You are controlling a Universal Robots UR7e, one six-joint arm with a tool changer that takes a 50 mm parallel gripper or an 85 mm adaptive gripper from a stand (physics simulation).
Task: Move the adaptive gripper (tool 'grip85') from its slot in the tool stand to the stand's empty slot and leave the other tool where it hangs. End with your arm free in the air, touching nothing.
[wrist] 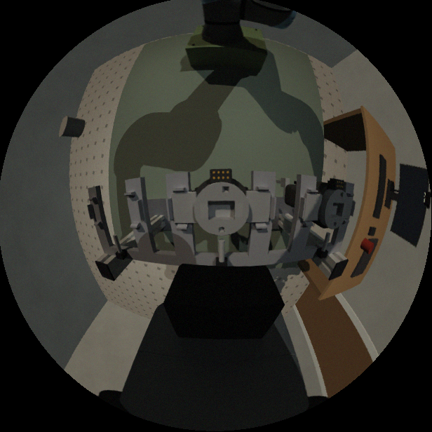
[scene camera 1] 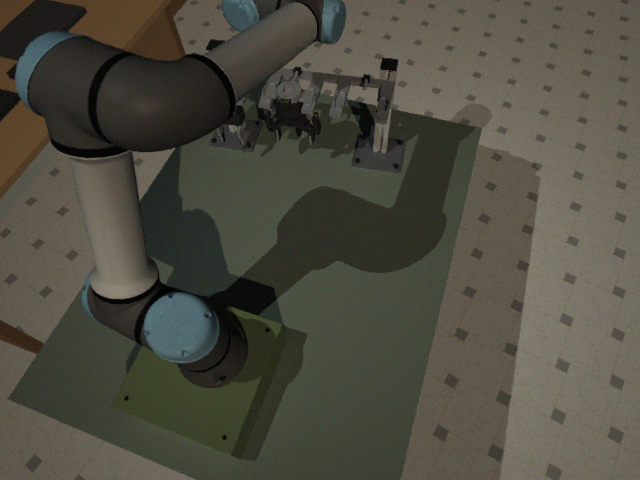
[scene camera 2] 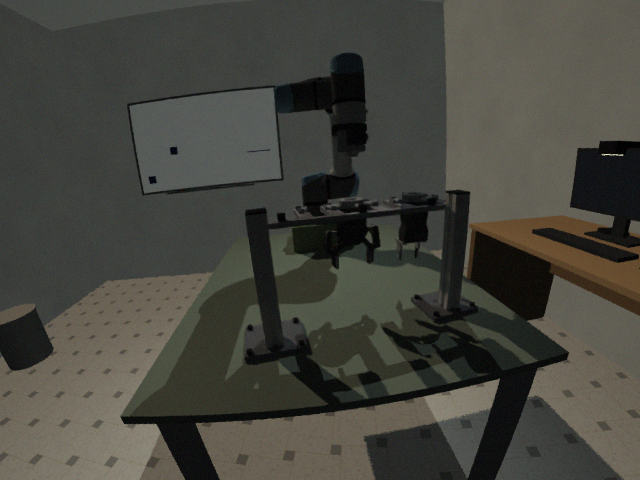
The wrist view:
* slim parallel gripper
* tool stand
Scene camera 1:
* adaptive gripper
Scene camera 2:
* slim parallel gripper
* adaptive gripper
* tool stand
